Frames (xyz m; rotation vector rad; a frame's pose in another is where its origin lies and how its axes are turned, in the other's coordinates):
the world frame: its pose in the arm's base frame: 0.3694 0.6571 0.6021 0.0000 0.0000 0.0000
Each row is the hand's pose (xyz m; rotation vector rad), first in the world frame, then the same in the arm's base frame.
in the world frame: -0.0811 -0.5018 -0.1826 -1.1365 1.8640 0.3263
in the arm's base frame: 0.2883 0.1553 0.4195 -1.1365 1.8640 0.3263
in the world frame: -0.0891 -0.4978 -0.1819 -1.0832 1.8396 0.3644
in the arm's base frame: 0.2803 0.1593 0.4202 -1.0832 1.8396 0.3644
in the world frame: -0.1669 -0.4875 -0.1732 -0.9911 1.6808 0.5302
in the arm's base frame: 0.2025 0.1696 0.4289 -0.9911 1.6808 0.5302
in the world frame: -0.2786 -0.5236 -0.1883 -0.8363 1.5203 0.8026
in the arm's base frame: 0.0908 0.1335 0.4138 -0.8363 1.5203 0.8026
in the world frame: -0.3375 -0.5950 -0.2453 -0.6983 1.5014 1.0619
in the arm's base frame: 0.0319 0.0621 0.3568 -0.6983 1.5014 1.0619
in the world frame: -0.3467 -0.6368 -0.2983 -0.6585 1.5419 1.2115
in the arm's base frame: 0.0227 0.0203 0.3038 -0.6585 1.5419 1.2115
